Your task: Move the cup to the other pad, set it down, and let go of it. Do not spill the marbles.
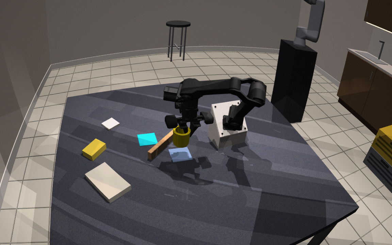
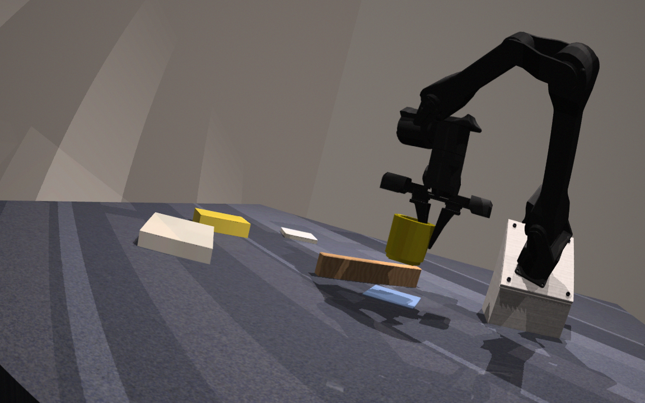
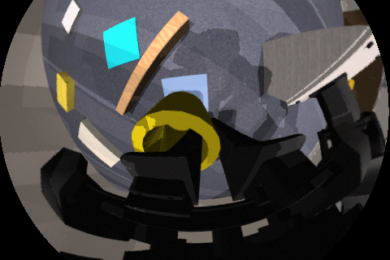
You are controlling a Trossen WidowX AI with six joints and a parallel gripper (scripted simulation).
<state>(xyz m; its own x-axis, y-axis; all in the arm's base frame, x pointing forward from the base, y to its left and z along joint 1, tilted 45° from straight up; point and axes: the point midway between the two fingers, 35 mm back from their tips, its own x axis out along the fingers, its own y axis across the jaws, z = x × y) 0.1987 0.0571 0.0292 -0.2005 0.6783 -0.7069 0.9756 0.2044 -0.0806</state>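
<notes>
My gripper tip is 10 cm short of the wooden bar, 6 cm to the left of it and 9 cm above it. From my gripper tip the other things lie so: small pale tile 36 cm ahead, 26 cm to the right, 9 cm below; then yellow cup 2 cm ahead; then light blue pad 3 cm ahead, 10 cm below.
</notes>
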